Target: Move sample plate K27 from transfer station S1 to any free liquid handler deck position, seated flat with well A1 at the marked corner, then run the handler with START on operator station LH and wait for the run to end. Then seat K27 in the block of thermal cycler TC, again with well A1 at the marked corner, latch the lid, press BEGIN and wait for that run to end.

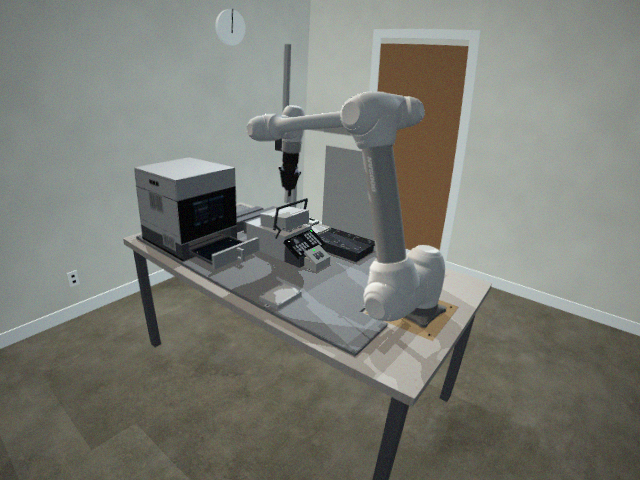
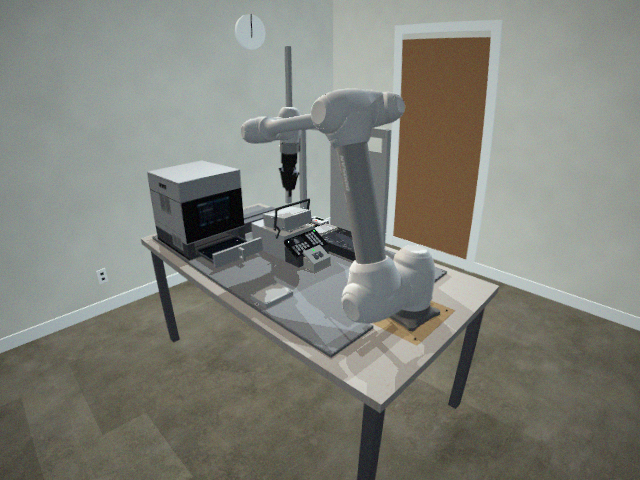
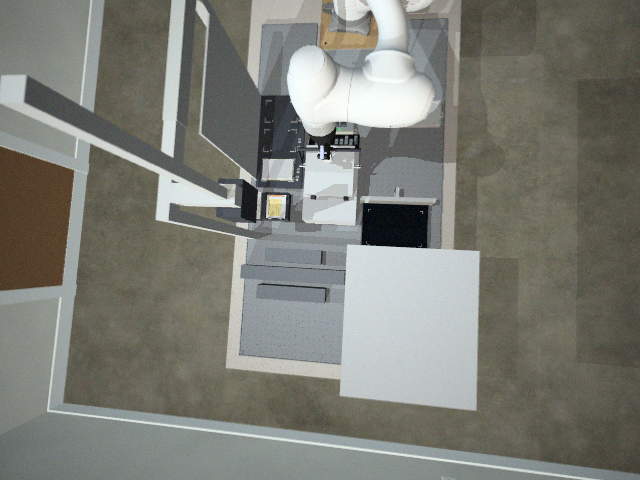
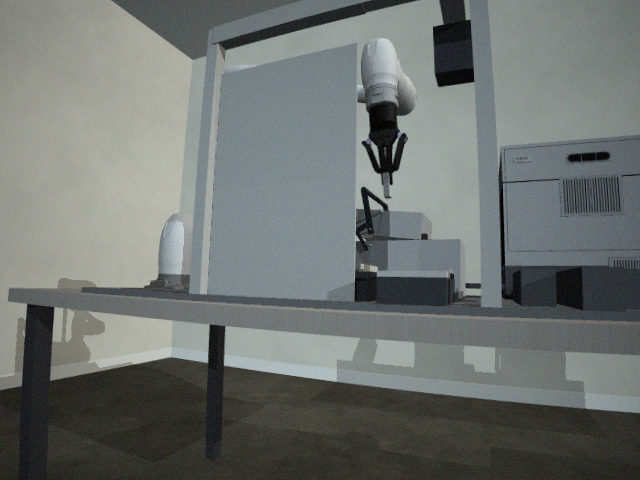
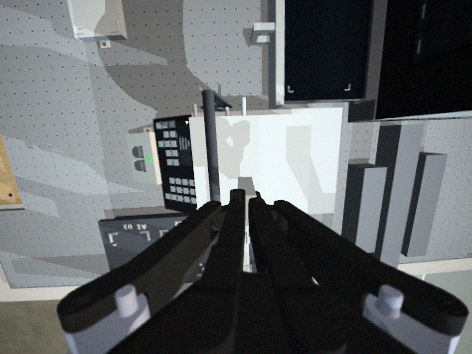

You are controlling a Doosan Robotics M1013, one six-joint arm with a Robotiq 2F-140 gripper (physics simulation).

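Where they show: gripper, fingertip midpoint: (image 1: 287,202) (image 2: 288,202) (image 3: 328,159) (image 4: 388,197) (image 5: 244,187); arm's base, link origin: (image 1: 417,309) (image 2: 409,312) (image 3: 352,14).
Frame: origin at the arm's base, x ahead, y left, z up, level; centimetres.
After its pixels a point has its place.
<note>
My gripper (image 1: 289,193) {x 73.9, y 5.7, z 27.2 cm} (image 2: 289,194) {x 73.9, y 5.7, z 27.2 cm} (image 3: 322,152) {x 73.9, y 5.7, z 27.2 cm} (image 4: 386,179) (image 5: 244,187) {x 73.9, y 5.7, z 27.2 cm} is shut and empty, pointing down high above the thermal cycler's pale lid (image 1: 285,217) {x 67.2, y 12.4, z 22.9 cm} (image 3: 338,170) {x 75.4, y 9.2, z 22.0 cm} (image 4: 405,223) {x 81.2, y -1.9, z 18.8 cm}. The lid lies down on the cycler body (image 1: 261,236) {x 80.2, y 16.7, z 10.3 cm} (image 3: 330,212) {x 89.3, y 8.4, z 14.6 cm}; its black handle bar (image 1: 290,203) {x 70.1, y 7.0, z 27.9 cm} (image 5: 210,150) {x 69.7, y 9.7, z 27.9 cm} stands raised. A keypad panel (image 1: 303,244) {x 60.6, y 6.7, z 10.0 cm} (image 5: 172,165) {x 60.3, y 4.3, z 9.6 cm} and small two-button station (image 1: 317,258) {x 50.8, y 6.8, z 6.3 cm} (image 5: 142,158) {x 53.2, y 4.9, z 7.4 cm} with a green light are in front. A white plate (image 3: 278,169) {x 74.8, y -16.4, z 8.2 cm} sits on the dark handler deck (image 3: 279,124) {x 55.7, y -20.2, z 6.7 cm} (image 5: 122,250) {x 47.2, y -18.9, z 6.6 cm}. A yellow-topped plate (image 3: 277,205) {x 89.0, y -14.4, z 6.4 cm} sits in a small dark holder. K27's label is unreadable.
A large white instrument (image 1: 186,201) {x 97.1, y 47.2, z 30.2 cm} (image 3: 410,325) {x 119.4, y 37.9, z 41.2 cm} stands beside the cycler, its dark drawer (image 3: 395,224) {x 88.1, y 33.7, z 4.3 cm} (image 5: 325,50) {x 90.9, y 31.3, z 4.3 cm} open. A grey upright panel (image 3: 227,98) {x 62.8, y -27.8, z 37.7 cm} (image 4: 284,180) {x 65.2, y -28.1, z 24.6 cm} and gantry with a black box (image 4: 453,54) {x 96.1, y -14.0, z 51.2 cm} flank the deck. Long grey blocks (image 3: 292,274) {x 115.3, y -2.6, z 7.4 cm} and a flat pale block (image 1: 281,295) {x 40.1, y 37.1, z 3.4 cm} are on the table.
</note>
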